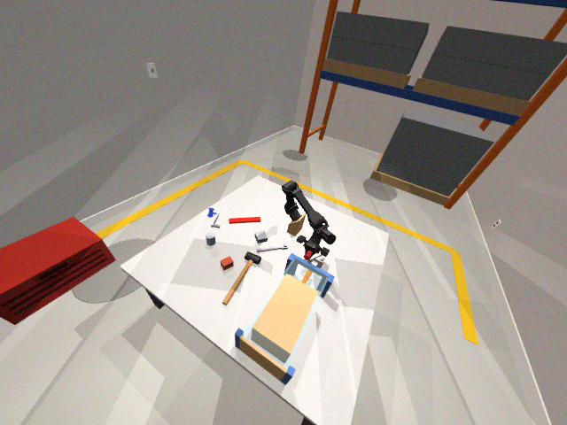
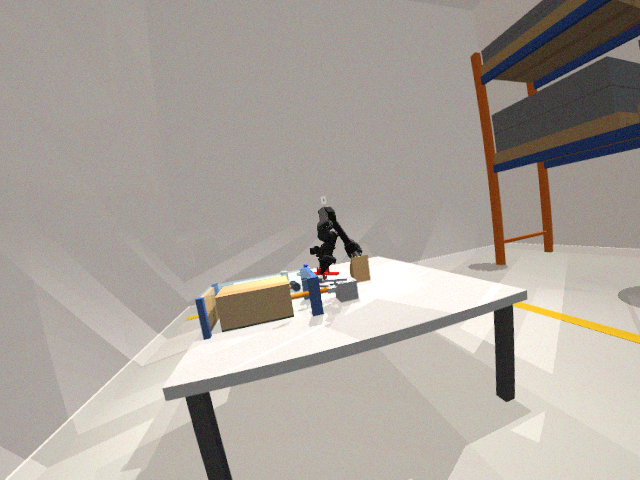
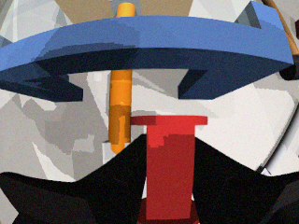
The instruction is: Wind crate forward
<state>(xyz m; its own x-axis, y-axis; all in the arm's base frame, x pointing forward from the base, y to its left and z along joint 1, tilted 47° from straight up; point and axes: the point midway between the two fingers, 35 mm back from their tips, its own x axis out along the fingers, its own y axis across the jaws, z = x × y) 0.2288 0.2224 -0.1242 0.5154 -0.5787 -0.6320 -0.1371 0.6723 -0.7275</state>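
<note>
Now: gripper tip 50 mm past the red-knobbed winch handle, 30 mm above it and 10 mm to the right of it. Round my gripper tip: grey hand winch (120 mm behind, 100 mm below, 20 mm to the left); then red knob (10 mm behind); then frame (50 mm to the left, 50 mm ahead, 30 mm below).
</note>
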